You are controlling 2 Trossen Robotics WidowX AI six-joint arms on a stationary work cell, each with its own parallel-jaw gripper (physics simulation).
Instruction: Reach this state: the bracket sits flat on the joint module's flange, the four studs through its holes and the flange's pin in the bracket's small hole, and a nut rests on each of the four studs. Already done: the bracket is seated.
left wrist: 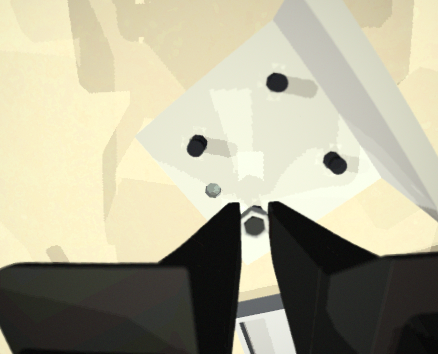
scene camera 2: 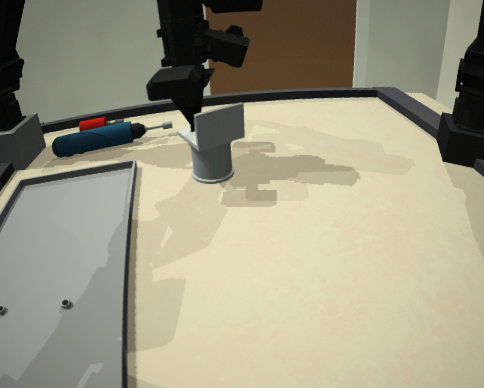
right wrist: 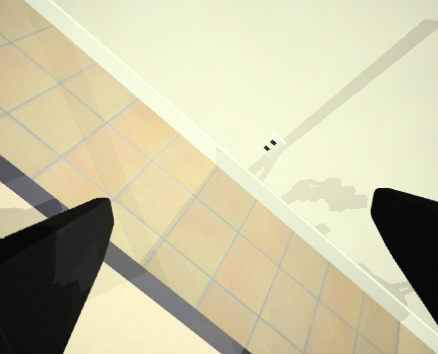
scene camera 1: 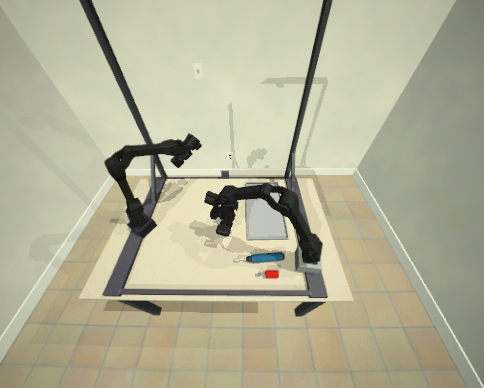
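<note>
The pale grey L-shaped bracket sits on the grey cylindrical joint module. In the left wrist view three dark studs, the far stud, the left stud and the right stud, stand bare through the plate, and the small pin shows near its edge. My left gripper is shut on a nut over the plate's near corner; the top of the fourth stud shows between the fingertips, largely hidden. My right gripper is open and empty, raised high at the left in scene camera 1.
A grey tray holds nuts, among them one nut and another nut. A blue screwdriver and a smaller red-handled tool lie on the table. The bracket's upright wall rises beside the studs.
</note>
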